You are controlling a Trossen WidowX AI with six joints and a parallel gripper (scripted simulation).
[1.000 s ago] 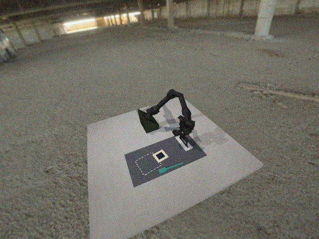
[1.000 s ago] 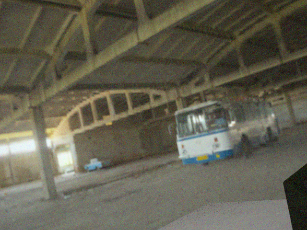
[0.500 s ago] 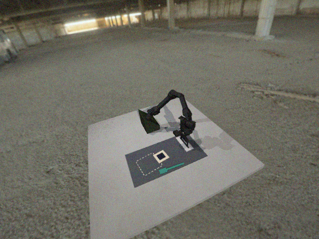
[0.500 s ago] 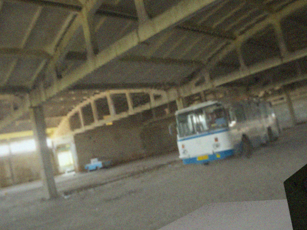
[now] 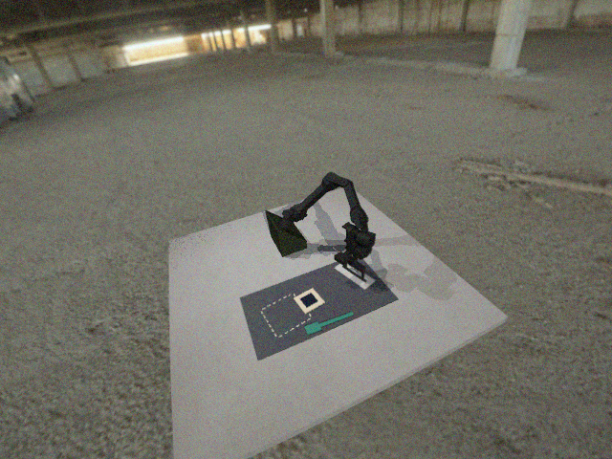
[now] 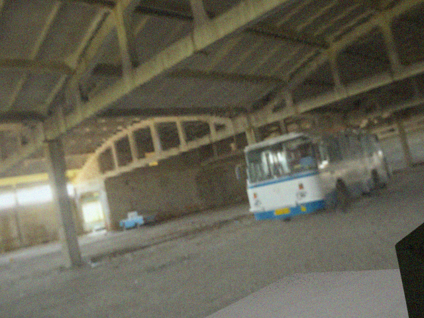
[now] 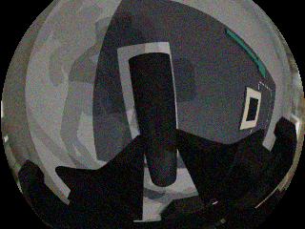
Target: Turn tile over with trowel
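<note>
The dark mat lies 230 mm to the right of my gripper tip, 80 mm below it and 40 mm ahead of it. From my gripper tip the other things lie so: cream tile (260 mm to the right, 60 mm below, 30 mm ahead); then teal trowel (260 mm to the right, 170 mm ahead, 60 mm below).
</note>
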